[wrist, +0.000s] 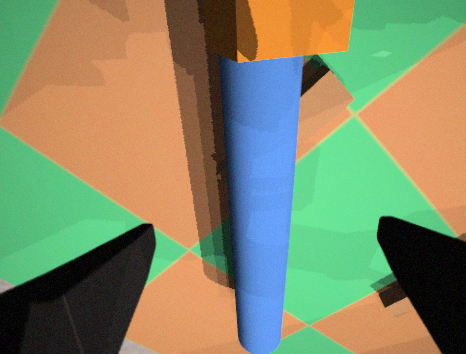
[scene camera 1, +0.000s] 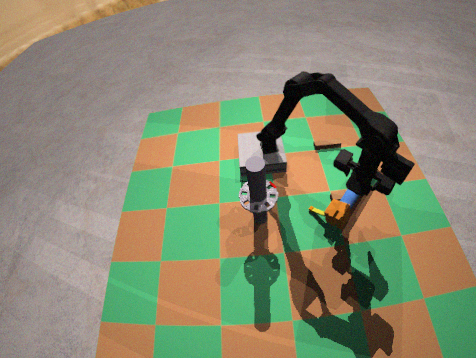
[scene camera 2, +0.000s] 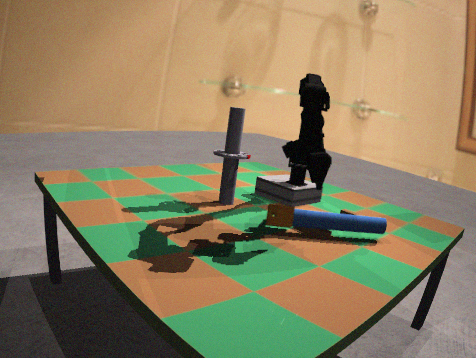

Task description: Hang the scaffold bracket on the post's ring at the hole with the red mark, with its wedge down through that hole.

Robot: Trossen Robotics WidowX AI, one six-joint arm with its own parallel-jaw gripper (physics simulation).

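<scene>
The bracket lies roughly level, low over the checkered board, away from the post. It has a blue tube (scene camera 1: 349,197) (scene camera 2: 345,221) (wrist: 262,165), an orange head (scene camera 1: 338,212) (scene camera 2: 280,216) (wrist: 295,27) and a yellow wedge (scene camera 1: 317,211) sticking out from the head. The grey post (scene camera 1: 257,185) (scene camera 2: 234,131) stands upright, with a pale holed ring (scene camera 1: 258,207) (scene camera 2: 218,153) around it. The red mark (scene camera 1: 273,185) (scene camera 2: 248,157) is on the ring's rim. My gripper (wrist: 265,230) is open, its fingers apart on either side of the tube, touching neither side. The wedge is hidden in the wrist view.
The arm's grey base (scene camera 1: 250,147) (scene camera 2: 287,191) stands behind the post. A dark bar (scene camera 1: 327,146) lies on the board (scene camera 1: 190,235) (scene camera 2: 300,280) right of the base. Another dark bar shows partly beside the tube near the head. The board's edges drop to the floor.
</scene>
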